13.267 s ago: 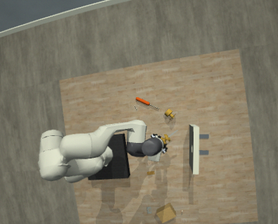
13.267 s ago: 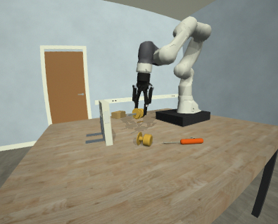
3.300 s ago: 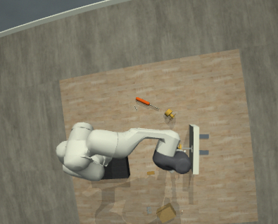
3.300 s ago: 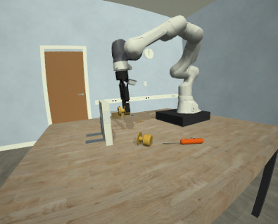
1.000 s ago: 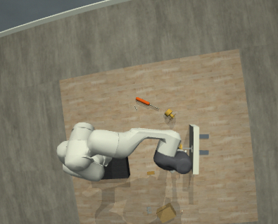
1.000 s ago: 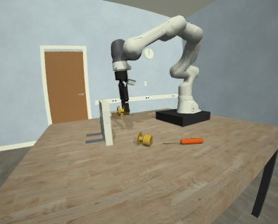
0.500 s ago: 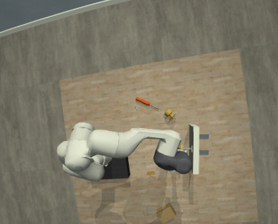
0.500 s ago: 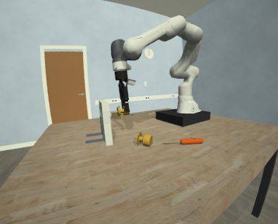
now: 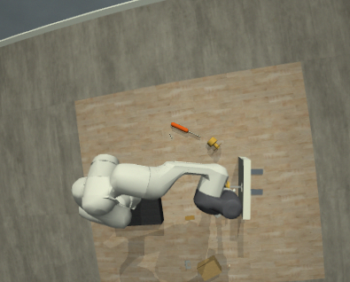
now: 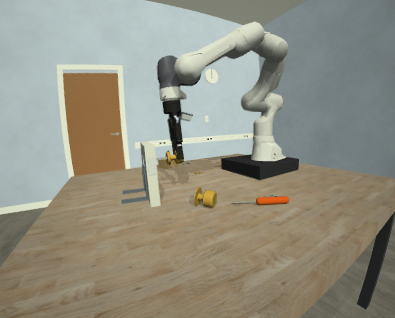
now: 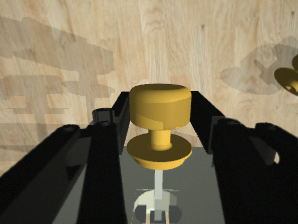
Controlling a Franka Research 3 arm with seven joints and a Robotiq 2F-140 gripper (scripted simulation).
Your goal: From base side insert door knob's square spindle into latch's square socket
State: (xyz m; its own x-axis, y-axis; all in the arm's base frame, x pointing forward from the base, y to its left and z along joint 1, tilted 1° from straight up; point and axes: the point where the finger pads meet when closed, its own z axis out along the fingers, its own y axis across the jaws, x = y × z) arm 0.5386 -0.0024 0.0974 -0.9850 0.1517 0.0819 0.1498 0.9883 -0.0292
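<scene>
My hand is 4 cm short of the brass door knob, 1 cm to the left of it and 2 cm above it. From my hand the other things lie so: brass knob (1 cm ahead, 23 cm to the left, 14 cm below); then screw (24 cm behind, 31 cm to the left, 17 cm below); then cardboard box (14 cm behind, 52 cm to the right, 14 cm below).
</scene>
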